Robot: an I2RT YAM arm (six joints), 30 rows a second.
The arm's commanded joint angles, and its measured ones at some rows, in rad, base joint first. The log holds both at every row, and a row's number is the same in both.
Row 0, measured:
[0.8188, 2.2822, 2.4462, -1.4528, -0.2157, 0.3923]
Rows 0 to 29, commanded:
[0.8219, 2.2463, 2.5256, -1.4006, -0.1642, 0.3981]
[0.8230, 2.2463, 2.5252, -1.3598, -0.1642, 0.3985]
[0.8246, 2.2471, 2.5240, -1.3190, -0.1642, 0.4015]
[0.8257, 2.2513, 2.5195, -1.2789, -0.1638, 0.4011]
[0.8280, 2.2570, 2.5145, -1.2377, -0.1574, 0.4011]
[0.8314, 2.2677, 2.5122, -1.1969, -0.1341, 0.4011]
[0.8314, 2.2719, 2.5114, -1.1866, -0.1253, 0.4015]
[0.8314, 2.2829, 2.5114, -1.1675, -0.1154, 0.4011]
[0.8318, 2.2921, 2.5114, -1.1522, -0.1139, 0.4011]
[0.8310, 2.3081, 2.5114, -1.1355, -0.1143, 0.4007]
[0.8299, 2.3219, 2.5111, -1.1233, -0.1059, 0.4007]
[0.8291, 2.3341, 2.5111, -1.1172, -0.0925, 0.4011]
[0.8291, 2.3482, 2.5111, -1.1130, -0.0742, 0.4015]
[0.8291, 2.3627, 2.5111, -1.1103, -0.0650, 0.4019]
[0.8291, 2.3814, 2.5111, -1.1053, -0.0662, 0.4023]
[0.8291, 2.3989, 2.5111, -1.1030, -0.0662, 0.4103]
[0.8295, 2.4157, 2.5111, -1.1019, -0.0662, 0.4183]
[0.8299, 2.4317, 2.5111, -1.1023, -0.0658, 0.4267]
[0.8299, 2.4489, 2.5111, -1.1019, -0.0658, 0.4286]
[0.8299, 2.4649, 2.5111, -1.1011, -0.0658, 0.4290]
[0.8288, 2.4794, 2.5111, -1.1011, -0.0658, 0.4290]
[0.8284, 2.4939, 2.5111, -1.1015, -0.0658, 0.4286]
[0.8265, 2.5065, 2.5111, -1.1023, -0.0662, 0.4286]
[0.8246, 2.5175, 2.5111, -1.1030, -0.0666, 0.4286]
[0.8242, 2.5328, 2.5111, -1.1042, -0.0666, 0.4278]
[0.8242, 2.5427, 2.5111, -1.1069, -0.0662, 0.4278]
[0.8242, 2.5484, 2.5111, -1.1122, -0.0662, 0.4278]
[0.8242, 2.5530, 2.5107, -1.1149, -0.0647, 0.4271]
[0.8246, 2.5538, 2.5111, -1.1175, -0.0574, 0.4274]
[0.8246, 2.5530, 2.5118, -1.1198, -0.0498, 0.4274]
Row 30, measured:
[0.8207, 2.4893, 2.5137, -1.0958, -0.0906, 0.4183]
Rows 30 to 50, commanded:
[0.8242, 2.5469, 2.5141, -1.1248, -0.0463, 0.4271]
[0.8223, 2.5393, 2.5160, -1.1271, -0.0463, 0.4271]
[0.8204, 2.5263, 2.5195, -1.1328, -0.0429, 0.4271]
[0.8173, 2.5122, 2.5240, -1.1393, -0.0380, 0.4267]
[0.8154, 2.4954, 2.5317, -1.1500, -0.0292, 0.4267]
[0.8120, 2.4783, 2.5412, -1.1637, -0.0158, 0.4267]
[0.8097, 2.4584, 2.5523, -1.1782, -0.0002, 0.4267]
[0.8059, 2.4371, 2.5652, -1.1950, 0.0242, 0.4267]
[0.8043, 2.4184, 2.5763, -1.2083, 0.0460, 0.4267]
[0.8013, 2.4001, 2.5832, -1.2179, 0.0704, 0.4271]
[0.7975, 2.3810, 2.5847, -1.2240, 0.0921, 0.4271]
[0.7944, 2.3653, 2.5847, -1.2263, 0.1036, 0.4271]
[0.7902, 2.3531, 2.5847, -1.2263, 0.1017, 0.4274]
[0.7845, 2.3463, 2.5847, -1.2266, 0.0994, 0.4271]
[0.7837, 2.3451, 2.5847, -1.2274, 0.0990, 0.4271]
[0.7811, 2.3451, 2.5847, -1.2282, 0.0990, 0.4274]
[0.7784, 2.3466, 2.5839, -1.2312, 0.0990, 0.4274]
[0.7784, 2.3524, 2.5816, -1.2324, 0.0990, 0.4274]
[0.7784, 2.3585, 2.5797, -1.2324, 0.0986, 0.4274]
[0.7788, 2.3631, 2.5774, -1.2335, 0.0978, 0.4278]
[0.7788, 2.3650, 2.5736, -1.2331, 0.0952, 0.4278]
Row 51, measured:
[0.7826, 2.3699, 2.5675, -1.2270, 0.0650, 0.4194]
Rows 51 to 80, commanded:
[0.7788, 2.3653, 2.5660, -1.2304, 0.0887, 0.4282]
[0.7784, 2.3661, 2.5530, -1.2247, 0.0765, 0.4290]
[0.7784, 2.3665, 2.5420, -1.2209, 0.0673, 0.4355]
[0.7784, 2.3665, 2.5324, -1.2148, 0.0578, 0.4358]
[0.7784, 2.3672, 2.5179, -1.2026, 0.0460, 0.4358]
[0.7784, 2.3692, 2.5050, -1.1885, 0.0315, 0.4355]
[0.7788, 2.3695, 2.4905, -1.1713, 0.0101, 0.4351]
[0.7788, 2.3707, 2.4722, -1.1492, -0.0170, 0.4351]
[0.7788, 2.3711, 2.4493, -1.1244, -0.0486, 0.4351]
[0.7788, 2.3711, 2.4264, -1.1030, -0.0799, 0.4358]
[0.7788, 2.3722, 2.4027, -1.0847, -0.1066, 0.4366]
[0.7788, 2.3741, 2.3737, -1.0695, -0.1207, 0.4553]
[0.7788, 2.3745, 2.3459, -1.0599, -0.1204, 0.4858]
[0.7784, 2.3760, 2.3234, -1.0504, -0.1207, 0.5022]
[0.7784, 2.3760, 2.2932, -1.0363, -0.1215, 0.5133]
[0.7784, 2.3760, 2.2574, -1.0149, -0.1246, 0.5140]
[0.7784, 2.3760, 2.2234, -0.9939, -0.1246, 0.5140]
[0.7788, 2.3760, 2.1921, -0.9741, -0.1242, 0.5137]
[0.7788, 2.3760, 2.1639, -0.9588, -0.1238, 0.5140]
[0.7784, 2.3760, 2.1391, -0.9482, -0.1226, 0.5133]
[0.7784, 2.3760, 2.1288, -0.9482, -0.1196, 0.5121]
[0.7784, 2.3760, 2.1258, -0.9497, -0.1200, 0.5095]
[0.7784, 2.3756, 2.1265, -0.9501, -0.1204, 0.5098]
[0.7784, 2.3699, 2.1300, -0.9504, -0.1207, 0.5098]
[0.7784, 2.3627, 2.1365, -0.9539, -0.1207, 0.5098]
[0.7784, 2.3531, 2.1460, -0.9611, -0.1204, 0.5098]
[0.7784, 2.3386, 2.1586, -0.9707, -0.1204, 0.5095]
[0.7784, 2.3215, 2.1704, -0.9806, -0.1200, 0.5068]
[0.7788, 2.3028, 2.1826, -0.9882, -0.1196, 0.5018]
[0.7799, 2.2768, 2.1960, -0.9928, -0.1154, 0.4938]
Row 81, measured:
[0.7708, 2.3157, 2.1845, -0.9615, -0.0868, 0.4969]
